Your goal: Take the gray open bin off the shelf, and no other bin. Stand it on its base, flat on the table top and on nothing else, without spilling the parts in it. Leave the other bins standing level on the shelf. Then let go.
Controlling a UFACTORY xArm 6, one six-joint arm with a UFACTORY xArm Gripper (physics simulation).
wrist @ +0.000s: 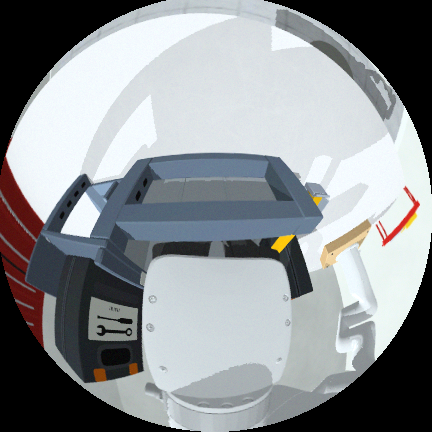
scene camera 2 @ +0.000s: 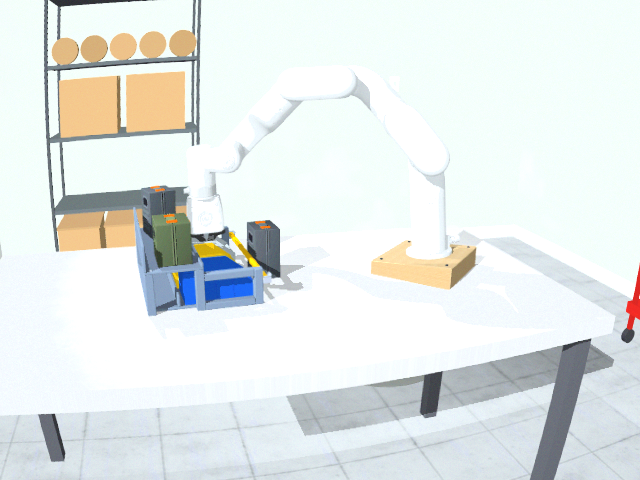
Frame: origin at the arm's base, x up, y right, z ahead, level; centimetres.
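Where they show: gripper, fingertip midpoint: (wrist: 217, 198); arm's base, origin of the base link: (wrist: 346, 251) (scene camera 2: 429, 252).
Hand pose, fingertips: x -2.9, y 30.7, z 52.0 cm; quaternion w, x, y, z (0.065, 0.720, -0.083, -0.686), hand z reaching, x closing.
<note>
Each offset is from my fingertips to the top centre of the thing. "pt": to the spot under its first point. Level surfaces: height alone.
A gray surface with thin seams @[pt dy +2.7, dx +1.8, dz +1.0 cm] (wrist: 205, 191) shows through the shelf's end frame in the wrist view; it looks like a wall of the gray bin. In the scene view the gray bin does not show; the yellow bin and my gripper stand in front of its place. The blue-gray shelf (scene camera 2: 200, 286) (wrist: 215, 229) stands on the table @[dx -1.8 cm] (scene camera 2: 320, 330) (wrist: 215, 100). My gripper (scene camera 2: 208, 238) (wrist: 217, 248) points down into the far part of the shelf, behind the yellow bin. It is shut and empty; its fingertips are hidden behind the shelf rail in the wrist view.
A blue bin @[dy -25.1, dx +6.3, dz +5.4 cm] (scene camera 2: 222, 284) and a yellow bin @[dy -13.8, dx +6.3, dz +5.1 cm] (scene camera 2: 212, 250) sit on the shelf. A green case @[dy -24.1, dx +18.1, dz +15.3 cm] (scene camera 2: 173, 240) and a dark case @[dy -1.2, dx +20.6, dz +13.8 cm] (scene camera 2: 158, 204) (wrist: 100, 310) stand at its left. Another dark case @[dy -14.9, dx +11.4, dz -10.7 cm] (scene camera 2: 264, 248) (wrist: 300, 275) stands at its right, beside a yellow bar @[dy -14.8, dx +4.7, dz -6.0 cm] (scene camera 2: 247, 253).
</note>
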